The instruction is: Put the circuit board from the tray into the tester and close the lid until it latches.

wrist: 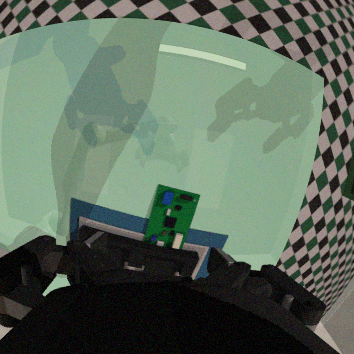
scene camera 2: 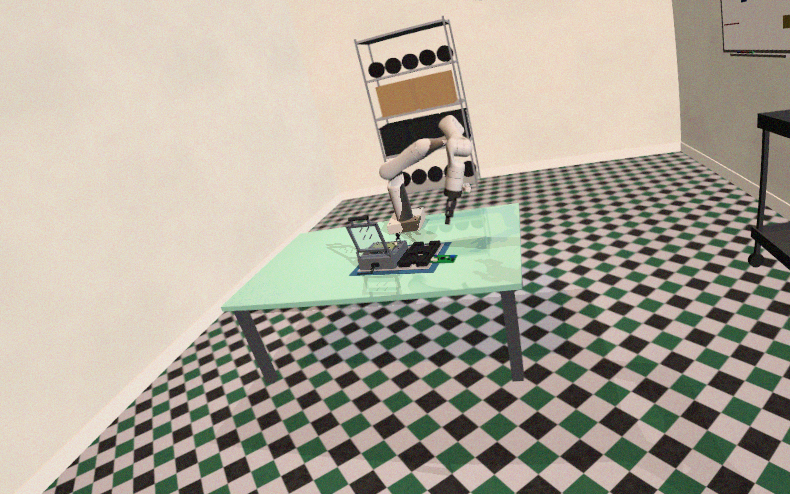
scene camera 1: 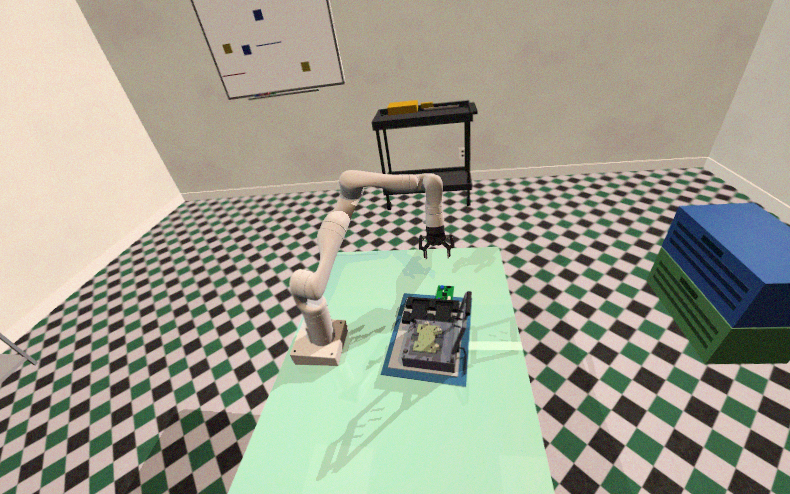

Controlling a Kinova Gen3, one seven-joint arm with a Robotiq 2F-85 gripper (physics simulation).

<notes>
My gripper point(wrist: 157, 252) is open, with nothing in its grasp. Also in view: a green circuit board point(wrist: 172, 210). Further things: a tester lid point(scene camera 2: 367, 237).
</notes>
